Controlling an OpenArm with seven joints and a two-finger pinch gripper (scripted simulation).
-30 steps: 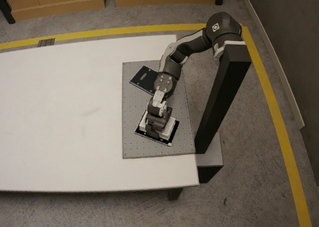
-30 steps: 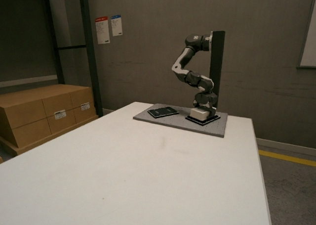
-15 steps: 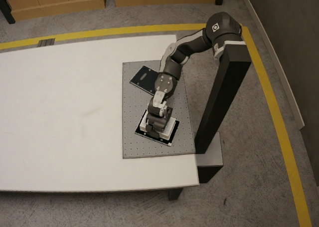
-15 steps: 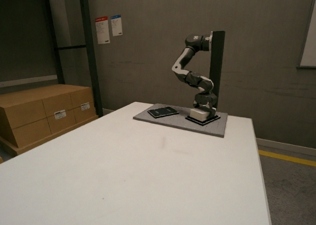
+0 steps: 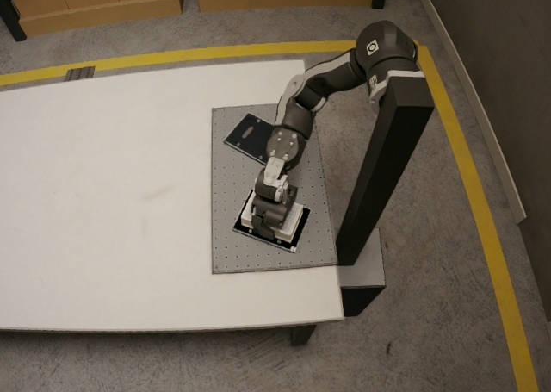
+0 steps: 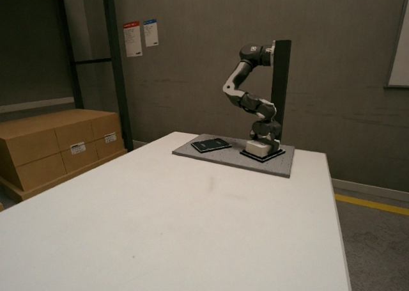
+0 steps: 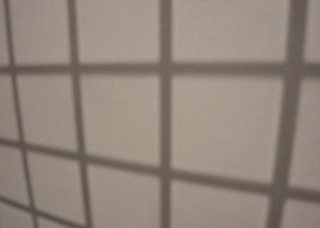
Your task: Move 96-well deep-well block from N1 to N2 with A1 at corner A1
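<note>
My gripper is now 1 cm below the white deep-well block. Round my hand: nest (2 cm below).
</note>
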